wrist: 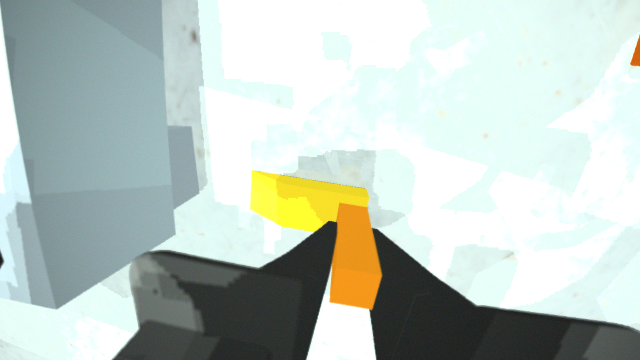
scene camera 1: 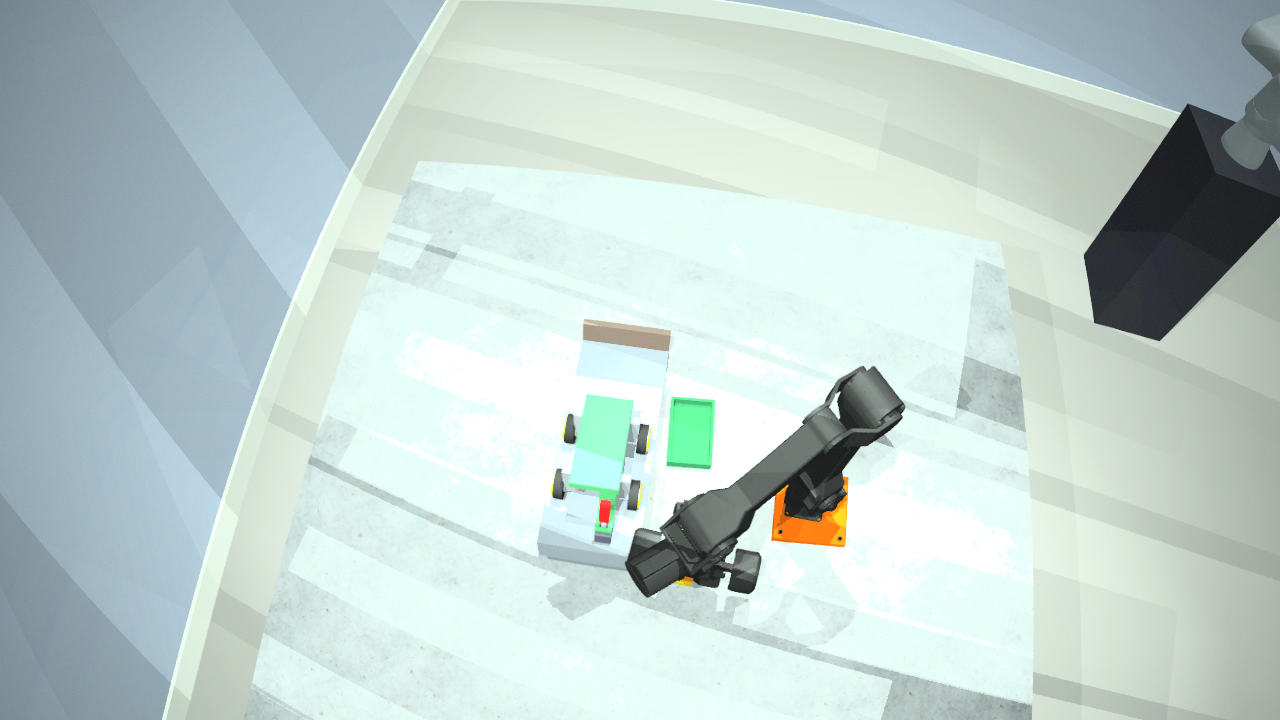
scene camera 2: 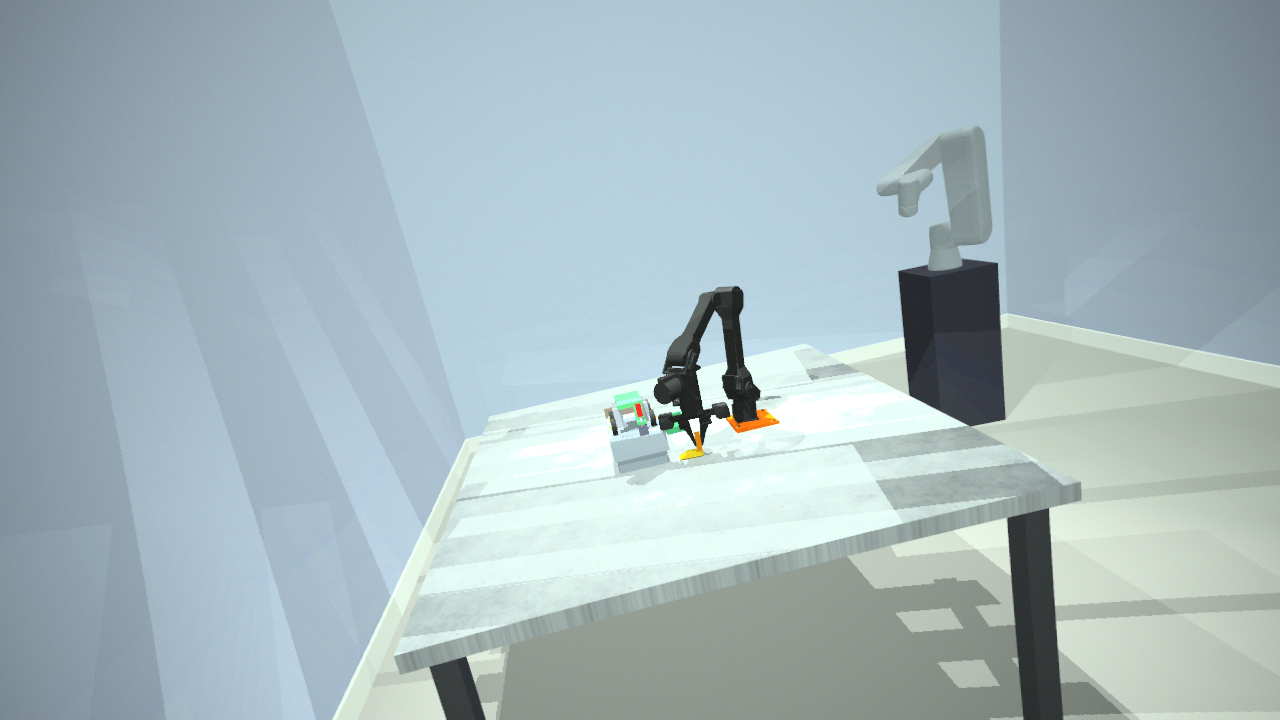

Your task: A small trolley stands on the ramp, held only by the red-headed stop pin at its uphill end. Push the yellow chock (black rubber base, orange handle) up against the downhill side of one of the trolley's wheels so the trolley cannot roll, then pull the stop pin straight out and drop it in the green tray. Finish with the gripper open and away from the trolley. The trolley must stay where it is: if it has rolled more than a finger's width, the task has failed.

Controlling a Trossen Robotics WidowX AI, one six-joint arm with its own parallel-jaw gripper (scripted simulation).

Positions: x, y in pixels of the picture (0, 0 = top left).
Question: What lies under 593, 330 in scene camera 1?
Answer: A brown bar.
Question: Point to a green-topped trolley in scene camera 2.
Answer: At 626, 400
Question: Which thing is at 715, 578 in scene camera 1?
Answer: The gripper.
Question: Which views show the green-topped trolley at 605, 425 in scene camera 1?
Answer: Scene camera 1 and scene camera 2 only.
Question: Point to a grey ramp block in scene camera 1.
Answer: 566, 531
